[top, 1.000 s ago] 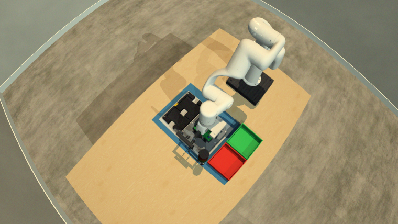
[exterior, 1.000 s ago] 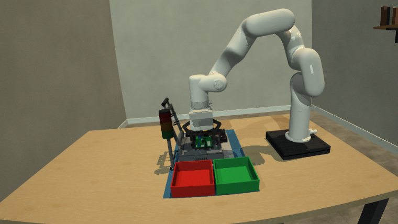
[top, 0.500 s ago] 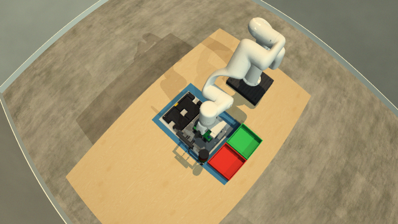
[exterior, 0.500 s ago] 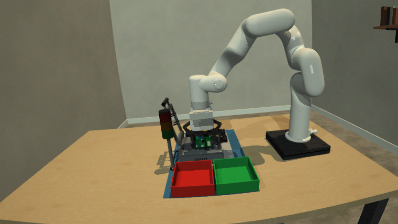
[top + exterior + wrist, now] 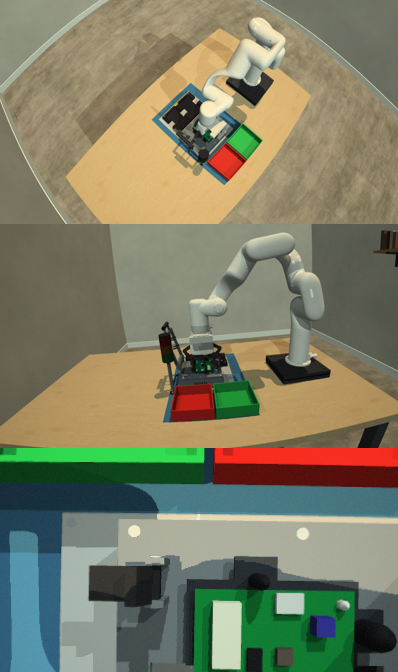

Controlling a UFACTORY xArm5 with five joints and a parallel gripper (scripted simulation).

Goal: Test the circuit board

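Right now my hand is right at the green circuit board. From my hand the other things lie so: green bin (110 mm behind, 200 mm to the left, 60 mm below); tester lid (120 mm ahead, 100 mm above); red bin (40 mm ahead, 200 mm to the left, 60 mm below).
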